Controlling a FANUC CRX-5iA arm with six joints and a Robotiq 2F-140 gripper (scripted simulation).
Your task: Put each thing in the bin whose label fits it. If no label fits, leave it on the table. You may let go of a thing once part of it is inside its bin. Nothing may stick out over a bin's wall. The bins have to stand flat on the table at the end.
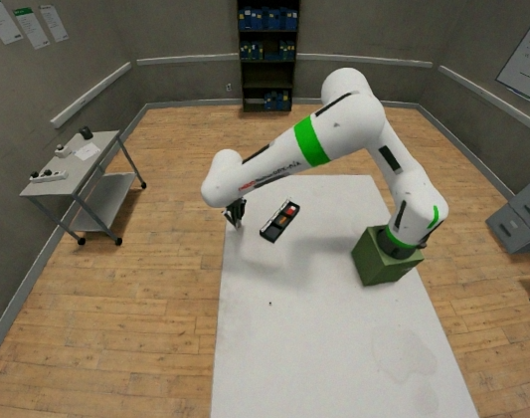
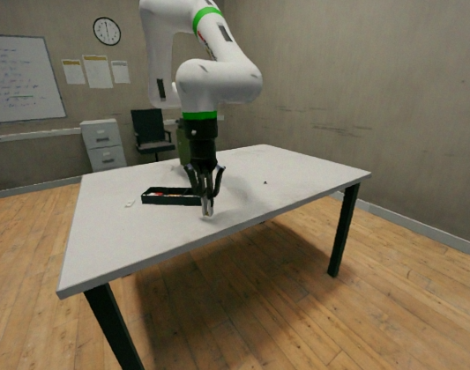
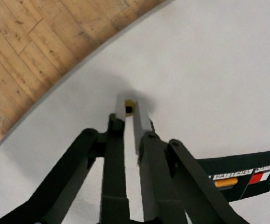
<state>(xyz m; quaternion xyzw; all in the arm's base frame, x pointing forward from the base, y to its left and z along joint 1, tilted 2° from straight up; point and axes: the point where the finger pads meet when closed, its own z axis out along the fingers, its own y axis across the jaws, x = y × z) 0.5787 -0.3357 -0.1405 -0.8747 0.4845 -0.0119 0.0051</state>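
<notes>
The black bin tray is 22 cm behind my hand and 4 cm below it. Also, from my hand: yellow ring: 3 cm below; then red piece: 30 cm behind, 6 cm to the right, 5 cm below; then orange object: 23 cm behind, 5 cm below.
</notes>
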